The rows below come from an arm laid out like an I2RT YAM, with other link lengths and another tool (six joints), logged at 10 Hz.
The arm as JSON. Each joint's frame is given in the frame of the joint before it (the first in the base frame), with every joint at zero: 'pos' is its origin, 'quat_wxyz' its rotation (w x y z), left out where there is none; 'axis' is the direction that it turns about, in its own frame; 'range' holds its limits. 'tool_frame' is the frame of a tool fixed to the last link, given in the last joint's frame.
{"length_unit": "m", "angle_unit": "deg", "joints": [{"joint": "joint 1", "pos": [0.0, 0.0, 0.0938], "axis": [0.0, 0.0, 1.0], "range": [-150.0, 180.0]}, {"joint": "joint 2", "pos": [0.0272, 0.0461, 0.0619], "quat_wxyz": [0.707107, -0.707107, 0.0, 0.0], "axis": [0.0, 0.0, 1.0], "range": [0.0, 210.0]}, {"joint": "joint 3", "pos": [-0.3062, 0.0, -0.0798], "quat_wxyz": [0.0, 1.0, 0.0, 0.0], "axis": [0.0, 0.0, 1.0], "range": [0.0, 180.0]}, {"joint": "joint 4", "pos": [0.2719, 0.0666, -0.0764], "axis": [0.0, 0.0, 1.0], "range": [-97.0, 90.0]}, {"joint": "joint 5", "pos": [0.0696, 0.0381, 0.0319], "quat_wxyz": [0.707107, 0.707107, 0.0, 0.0], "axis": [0.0, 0.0, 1.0], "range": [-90.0, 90.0]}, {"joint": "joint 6", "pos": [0.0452, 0.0, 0.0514], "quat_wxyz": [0.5, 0.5, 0.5, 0.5], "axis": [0.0, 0.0, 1.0], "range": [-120.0, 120.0]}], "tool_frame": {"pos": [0.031, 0.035, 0.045], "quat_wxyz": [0.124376, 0.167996, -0.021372, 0.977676]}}
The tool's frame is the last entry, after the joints.
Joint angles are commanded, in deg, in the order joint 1, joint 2, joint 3, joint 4, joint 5, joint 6. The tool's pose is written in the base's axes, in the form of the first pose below.
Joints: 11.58, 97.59, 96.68, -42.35, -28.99, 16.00
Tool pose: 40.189 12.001 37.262; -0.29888 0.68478 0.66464; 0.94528 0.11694 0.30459; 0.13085 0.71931 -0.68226
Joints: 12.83, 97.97, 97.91, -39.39, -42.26, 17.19
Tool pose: 39.818 14.935 38.722; -0.46794 0.65033 0.59841; 0.83839 0.11249 0.53334; 0.27954 0.75127 -0.59787
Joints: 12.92, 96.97, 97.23, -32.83, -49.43, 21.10
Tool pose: 39.766 16.171 40.362; -0.54195 0.60965 0.57846; 0.76066 0.06316 0.64607; 0.35735 0.79015 -0.49796
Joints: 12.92, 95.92, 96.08, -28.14, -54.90, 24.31
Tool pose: 39.279 16.873 41.414; -0.59595 0.59249 0.54203; 0.69146 0.03540 0.72155; 0.40832 0.80480 -0.43078
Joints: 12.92, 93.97, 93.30, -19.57, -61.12, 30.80
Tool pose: 38.428 17.595 42.722; -0.65090 0.57870 0.49136; 0.59889 -0.00632 0.80080; 0.46653 0.81552 -0.34246
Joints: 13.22, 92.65, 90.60, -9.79, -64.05, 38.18
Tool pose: 38.064 18.260 43.682; -0.67982 0.56720 0.46489; 0.53666 -0.04729 0.84247; 0.49983 0.82222 -0.27225
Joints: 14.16, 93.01, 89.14, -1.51, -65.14, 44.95
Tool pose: 38.231 19.321 44.002; -0.69054 0.57438 0.43959; 0.49048 -0.07482 0.86823; 0.53159 0.81516 -0.23006
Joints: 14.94, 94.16, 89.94, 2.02, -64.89, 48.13
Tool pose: 38.729 20.141 44.385; -0.69383 0.57565 0.43269; 0.47242 -0.08964 0.87680; 0.54352 0.81277 -0.20975
